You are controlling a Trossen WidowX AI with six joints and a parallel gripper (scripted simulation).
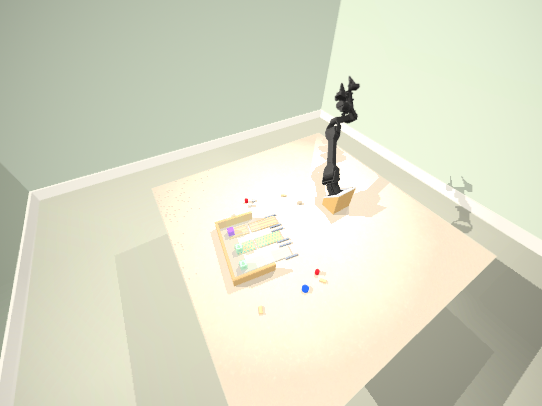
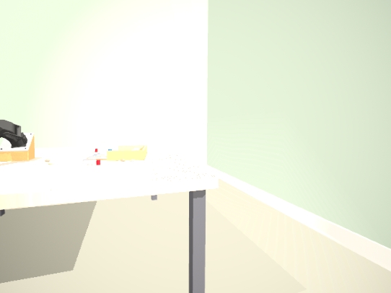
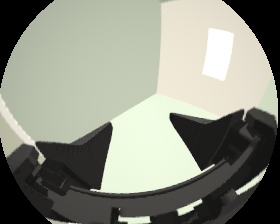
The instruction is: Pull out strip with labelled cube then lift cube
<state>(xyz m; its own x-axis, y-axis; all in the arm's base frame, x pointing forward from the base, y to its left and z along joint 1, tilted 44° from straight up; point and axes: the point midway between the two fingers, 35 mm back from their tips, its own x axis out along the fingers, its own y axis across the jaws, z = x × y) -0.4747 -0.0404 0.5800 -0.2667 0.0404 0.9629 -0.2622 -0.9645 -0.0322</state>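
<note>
The teal-dotted strip lies 96 cm ahead of my gripper tip, 45 cm below it and 41 cm to the left of it.
</note>
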